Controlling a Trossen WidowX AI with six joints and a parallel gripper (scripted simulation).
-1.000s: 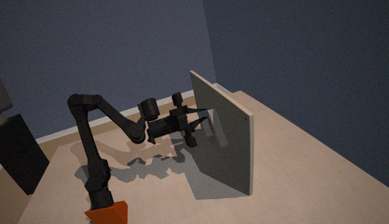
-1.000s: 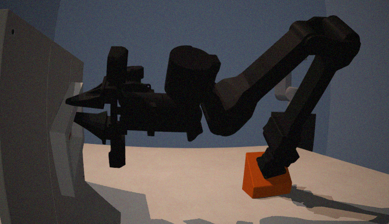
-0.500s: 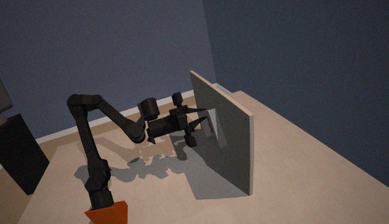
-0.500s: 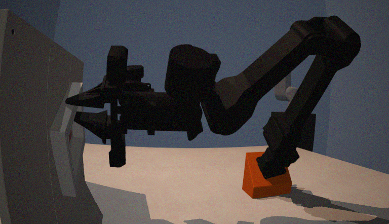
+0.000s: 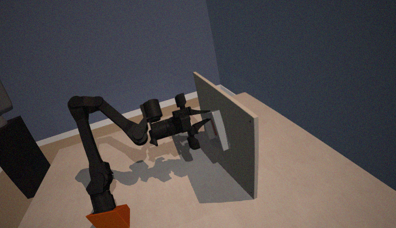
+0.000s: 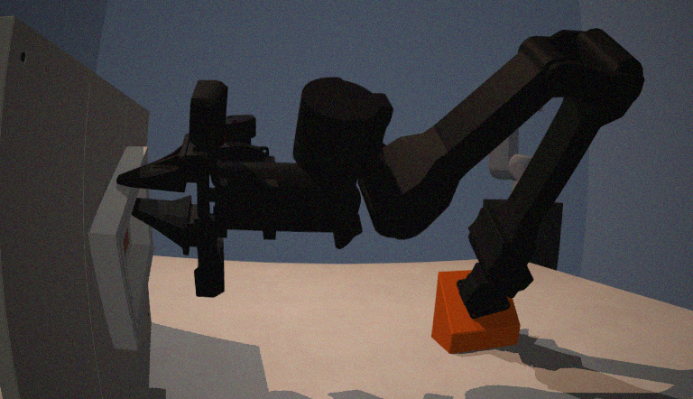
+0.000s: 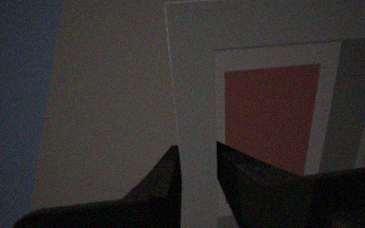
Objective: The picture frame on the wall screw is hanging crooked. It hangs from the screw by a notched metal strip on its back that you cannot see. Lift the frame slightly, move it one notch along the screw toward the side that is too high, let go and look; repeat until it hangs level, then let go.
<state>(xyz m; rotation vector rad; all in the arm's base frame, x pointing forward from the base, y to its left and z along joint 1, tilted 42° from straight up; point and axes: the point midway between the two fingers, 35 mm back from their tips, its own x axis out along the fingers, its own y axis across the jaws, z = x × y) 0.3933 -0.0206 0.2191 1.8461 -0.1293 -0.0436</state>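
My gripper tip is 5 cm above the picture frame and 2 cm to the left of it. From my gripper tip the other things lie so: grey wall panel: 5 cm below, 2 cm to the right, 2 cm ahead.
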